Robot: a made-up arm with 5 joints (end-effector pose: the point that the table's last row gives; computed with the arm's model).
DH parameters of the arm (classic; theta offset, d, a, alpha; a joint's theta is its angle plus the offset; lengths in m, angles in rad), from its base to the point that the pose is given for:
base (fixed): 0 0.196 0 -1.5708
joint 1: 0 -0.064 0.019 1.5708
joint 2: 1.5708 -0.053 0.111 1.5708
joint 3: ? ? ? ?
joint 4: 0 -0.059 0.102 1.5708
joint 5: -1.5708 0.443 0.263 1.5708
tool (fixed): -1.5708 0.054 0 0
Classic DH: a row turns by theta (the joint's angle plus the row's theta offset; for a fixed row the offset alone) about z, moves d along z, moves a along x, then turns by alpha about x.
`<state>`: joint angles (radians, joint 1 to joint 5).
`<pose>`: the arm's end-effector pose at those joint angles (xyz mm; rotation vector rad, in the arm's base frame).
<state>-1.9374 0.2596 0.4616 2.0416 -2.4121</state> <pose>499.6 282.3 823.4 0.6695 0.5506 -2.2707</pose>
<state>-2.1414 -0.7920 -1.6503 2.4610 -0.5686</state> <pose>167.1 -808.3 415.4 -2.3237 -2.1072 0.1235</pose>
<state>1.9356 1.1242 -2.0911 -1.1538 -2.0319</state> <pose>6.8 285.7 427.6 0.2158 1.4584 -0.1607</pose>
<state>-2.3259 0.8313 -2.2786 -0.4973 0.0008</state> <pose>168.3 -243.8 406.0 0.9050 1.5969 2.4074</pose>
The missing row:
joint 3: -1.5708 0.292 0.217 1.5708
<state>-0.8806 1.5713 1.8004 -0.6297 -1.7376</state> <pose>135.6 -42.6 160.4 1.2307 2.3265 0.2016</pose>
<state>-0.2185 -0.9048 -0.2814 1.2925 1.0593</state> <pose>578.5 -345.2 -511.8 -1.5809 -0.8315 -1.3758</pose>
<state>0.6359 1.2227 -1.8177 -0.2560 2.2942</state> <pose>245.0 -369.8 169.5 2.2466 1.3764 -0.0493</pose>
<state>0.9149 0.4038 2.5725 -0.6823 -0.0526</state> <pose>83.1 -255.5 233.5 2.9042 1.0172 -0.1909</pose>
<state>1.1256 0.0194 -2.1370 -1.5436 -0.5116</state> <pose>-198.5 105.6 -308.2 -2.0877 1.0598 -0.7555</pose>
